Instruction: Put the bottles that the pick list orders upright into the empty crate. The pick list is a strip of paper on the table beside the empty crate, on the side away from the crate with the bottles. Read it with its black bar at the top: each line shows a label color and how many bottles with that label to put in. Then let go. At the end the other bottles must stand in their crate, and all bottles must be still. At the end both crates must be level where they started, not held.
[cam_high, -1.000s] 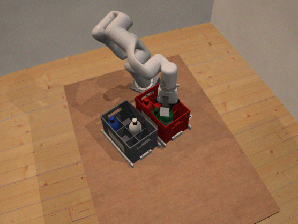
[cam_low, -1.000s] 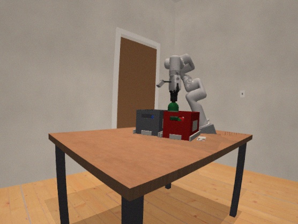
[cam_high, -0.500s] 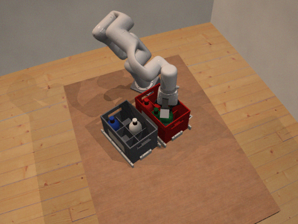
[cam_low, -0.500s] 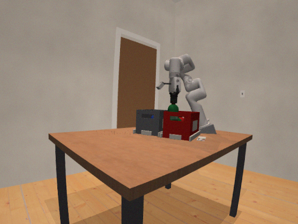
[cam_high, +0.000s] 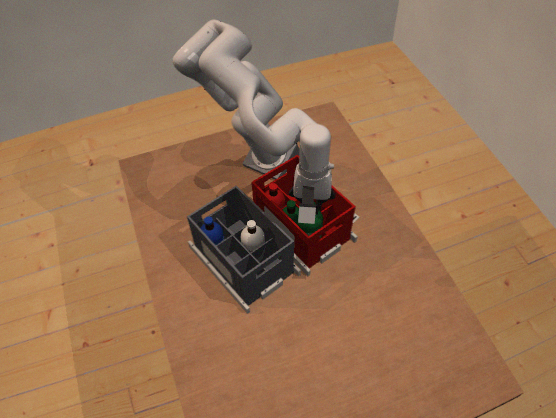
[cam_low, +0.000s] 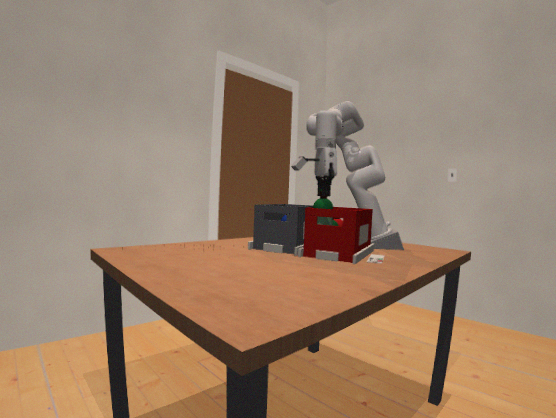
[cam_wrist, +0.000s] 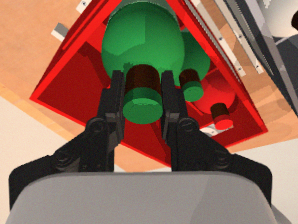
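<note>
My hand is 8 cm past the green bottle, 3 cm to the left of it and 15 cm above it. Also, from my hand: white bottle 5 cm behind, 17 cm to the right, 15 cm below; then red bottle 17 cm behind, 6 cm to the right, 15 cm below; then red crate 10 cm behind, 1 cm to the left, 16 cm below.
</note>
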